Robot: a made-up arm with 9 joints.
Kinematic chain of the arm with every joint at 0, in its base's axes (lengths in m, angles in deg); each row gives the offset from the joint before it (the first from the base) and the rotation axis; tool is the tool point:
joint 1: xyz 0 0 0.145 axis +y
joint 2: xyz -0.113 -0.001 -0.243 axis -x
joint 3: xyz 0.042 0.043 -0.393 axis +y
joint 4: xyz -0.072 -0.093 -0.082 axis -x
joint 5: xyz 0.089 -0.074 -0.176 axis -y
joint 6: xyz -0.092 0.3 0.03 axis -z
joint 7: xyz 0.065 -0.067 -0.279 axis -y
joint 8: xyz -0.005 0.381 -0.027 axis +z
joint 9: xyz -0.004 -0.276 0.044 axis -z
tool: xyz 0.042 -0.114 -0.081
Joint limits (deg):
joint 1: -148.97..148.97
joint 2: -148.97..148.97
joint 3: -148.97..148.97
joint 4: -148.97..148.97
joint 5: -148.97..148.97
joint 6: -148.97..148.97
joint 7: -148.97..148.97
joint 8: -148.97..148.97
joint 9: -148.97..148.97
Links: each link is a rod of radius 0.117 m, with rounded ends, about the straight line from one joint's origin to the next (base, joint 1, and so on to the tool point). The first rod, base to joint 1, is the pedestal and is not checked.
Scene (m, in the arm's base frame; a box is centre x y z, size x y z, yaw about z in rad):
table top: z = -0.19
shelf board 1: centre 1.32 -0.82 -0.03 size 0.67 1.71 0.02 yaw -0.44
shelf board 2: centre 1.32 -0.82 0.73 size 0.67 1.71 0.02 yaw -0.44
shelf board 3: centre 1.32 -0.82 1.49 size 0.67 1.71 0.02 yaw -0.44
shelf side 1: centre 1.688 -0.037 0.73 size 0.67 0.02 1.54 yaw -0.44
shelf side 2: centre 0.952 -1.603 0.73 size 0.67 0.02 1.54 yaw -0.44
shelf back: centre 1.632 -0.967 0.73 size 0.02 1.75 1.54 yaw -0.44
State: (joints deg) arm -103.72 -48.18 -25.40 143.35 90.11 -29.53 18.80 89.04 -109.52
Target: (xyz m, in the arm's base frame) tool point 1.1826 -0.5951 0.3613
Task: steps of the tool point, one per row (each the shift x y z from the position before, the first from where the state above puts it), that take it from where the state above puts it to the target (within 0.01 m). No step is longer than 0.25 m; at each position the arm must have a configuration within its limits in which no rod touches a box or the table.
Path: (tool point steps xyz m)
1: -0.0685 0.0788 0.0438
2: -0.0860 0.0547 0.0344
3: -0.0932 0.0285 0.0231
4: 0.1172 -0.1258 -0.0718
5: 0.0827 -0.1508 -0.0946
6: 0.0366 -0.1681 -0.1084
7: 0.0665 -0.0690 -0.0545
8: 0.0398 -0.0796 -0.0651
9: 0.0090 -0.0835 -0.0673

